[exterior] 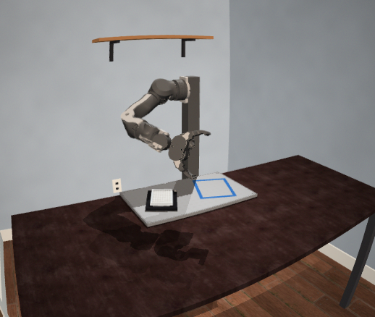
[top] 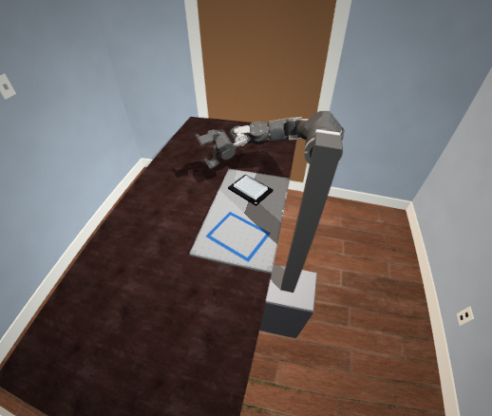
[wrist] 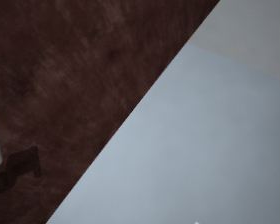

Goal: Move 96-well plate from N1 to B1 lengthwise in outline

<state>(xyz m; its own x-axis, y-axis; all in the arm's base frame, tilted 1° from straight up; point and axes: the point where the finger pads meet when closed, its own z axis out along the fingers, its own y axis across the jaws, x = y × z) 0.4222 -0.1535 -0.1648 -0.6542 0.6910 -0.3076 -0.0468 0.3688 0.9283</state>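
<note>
The white 96-well plate is 180 mm behind my hand, 80 mm to the right of it and 210 mm below it. Round my hand: black plate nest N1: 180 mm behind, 80 mm to the right, 220 mm below.
</note>
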